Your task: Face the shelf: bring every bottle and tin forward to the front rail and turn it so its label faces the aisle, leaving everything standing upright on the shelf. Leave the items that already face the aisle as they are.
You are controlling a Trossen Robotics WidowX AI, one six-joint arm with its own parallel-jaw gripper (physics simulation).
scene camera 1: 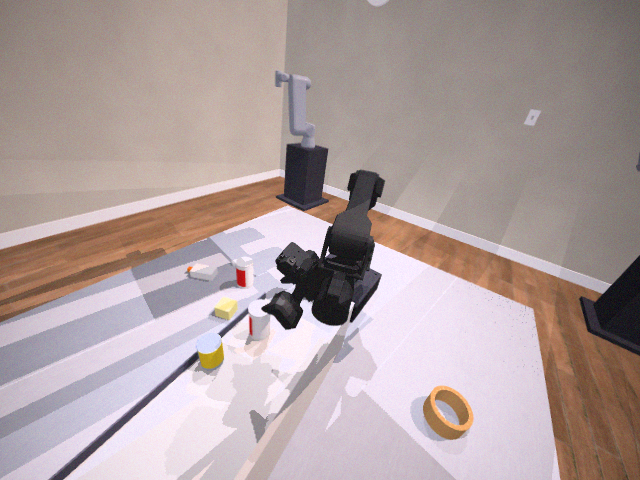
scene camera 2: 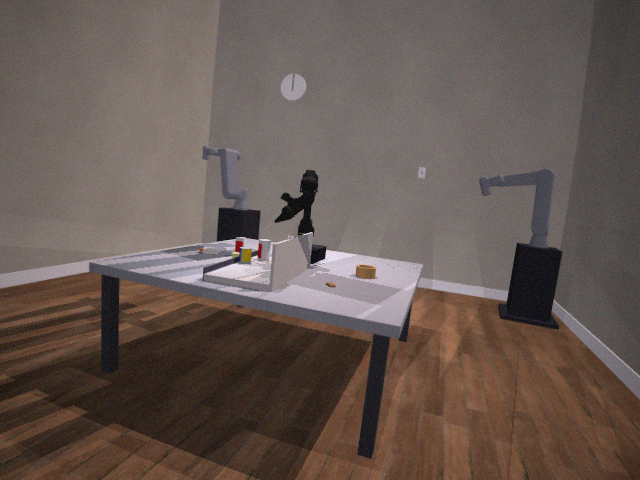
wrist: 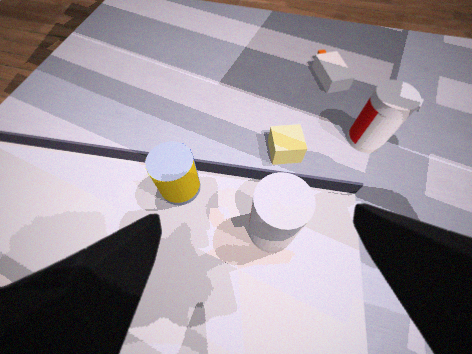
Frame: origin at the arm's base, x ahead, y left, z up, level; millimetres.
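Seen in the pictures: gripper, fingertip midpoint: (scene camera 1: 272, 294) (scene camera 2: 276, 221) (wrist: 256, 217).
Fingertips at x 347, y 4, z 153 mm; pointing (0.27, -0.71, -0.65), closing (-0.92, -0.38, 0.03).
Observation:
A point is followed by its place in that frame.
A yellow tin (scene camera 1: 210, 353) {z 18, x 478, y -51 mm} (scene camera 2: 246, 255) {z -9, x 487, y -56 mm} (wrist: 177, 187) {z 5, x 450, y -53 mm} with a pale lid stands upright close behind the dark front rail (scene camera 1: 129, 413) {z -28, x 643, y -74 mm} (scene camera 2: 222, 265) {z -39, x 632, y -76 mm} (wrist: 75, 145) {z -27, x 631, y -76 mm}; a blue part shows on its left side in scene camera 2. A white bottle (scene camera 1: 259, 325) {z 16, x 350, y -37 mm} (scene camera 2: 265, 250) {z 4, x 351, y -39 mm} (wrist: 283, 200) {z 51, x 332, y -57 mm} stands upright on the shelf (scene camera 2: 242, 276) {z -48, x 700, y 76 mm} (wrist: 300, 305) {z -48, x 277, y 12 mm}, a little behind the rail. Its red label shows at its left edge in the scene views and is hidden in the wrist view. My gripper (scene camera 1: 265, 308) (scene camera 2: 276, 221) {z 153, x 347, y 4 mm} (wrist: 256, 217) {z 153, x 347, y 4 mm} is open and empty above the shelf, its fingertips wide apart.
Beyond the rail, a white bottle with a red label (scene camera 1: 244, 273) {z -3, x 242, y -252 mm} (scene camera 2: 240, 245) {z -14, x 247, y -261 mm} (wrist: 380, 120) {z -1, x 232, y -247 mm} stands on the table, with a yellow block (scene camera 1: 225, 308) {z -36, x 357, y -189 mm} (wrist: 287, 145) {z -36, x 344, y -188 mm} and a white box (scene camera 1: 203, 272) {z -46, x 315, y -393 mm} (wrist: 334, 72) {z -46, x 302, y -391 mm}. A back panel (scene camera 2: 286, 262) {z 15, x 584, y 205 mm} borders the shelf. An orange ring (scene camera 1: 447, 431) {z -44, x 215, y 434 mm} (scene camera 2: 365, 274) {z -53, x 214, y 435 mm} lies behind it.

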